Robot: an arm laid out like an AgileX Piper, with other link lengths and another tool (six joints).
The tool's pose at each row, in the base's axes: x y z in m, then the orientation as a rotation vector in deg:
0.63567 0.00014 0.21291 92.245 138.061 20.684
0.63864 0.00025 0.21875 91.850 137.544 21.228
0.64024 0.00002 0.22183 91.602 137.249 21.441
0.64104 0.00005 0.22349 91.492 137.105 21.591
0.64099 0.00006 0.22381 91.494 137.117 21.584
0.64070 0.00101 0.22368 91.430 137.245 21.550
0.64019 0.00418 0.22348 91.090 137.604 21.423
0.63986 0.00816 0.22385 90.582 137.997 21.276
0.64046 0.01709 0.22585 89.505 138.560 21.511
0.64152 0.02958 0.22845 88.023 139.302 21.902
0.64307 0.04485 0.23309 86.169 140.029 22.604
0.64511 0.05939 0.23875 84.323 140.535 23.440
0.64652 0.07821 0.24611 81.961 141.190 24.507
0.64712 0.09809 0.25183 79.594 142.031 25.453
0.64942 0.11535 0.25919 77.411 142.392 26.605
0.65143 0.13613 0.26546 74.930 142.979 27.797
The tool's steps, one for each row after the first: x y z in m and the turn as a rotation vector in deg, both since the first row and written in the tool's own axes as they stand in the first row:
-0.00128 0.00451 -0.00457 -0.671 -0.242 -0.053
-0.00224 0.00682 -0.00700 -1.015 -0.432 -0.105
-0.00259 0.00806 -0.00831 -1.201 -0.499 -0.120
-0.00258 0.00812 -0.00863 -1.191 -0.493 -0.123
-0.00158 0.00818 -0.00852 -1.132 -0.441 -0.202
0.00155 0.00884 -0.00824 -1.008 -0.361 -0.526
0.00535 0.01014 -0.00837 -0.916 -0.322 -0.965
0.01329 0.01461 -0.00936 -1.125 -0.165 -1.773
0.02434 0.02098 -0.01047 -1.456 0.071 -2.868
0.03768 0.02947 -0.01314 -2.067 0.343 -4.165
0.05011 0.03845 -0.01668 -2.845 0.546 -5.387
0.06666 0.04900 -0.02168 -3.819 0.841 -6.956
0.08458 0.05871 -0.02529 -4.619 1.244 -8.587
0.09935 0.06946 -0.03013 -5.699 1.486 -9.964
0.11755 0.08091 -0.03375 -6.756 1.866 -11.587

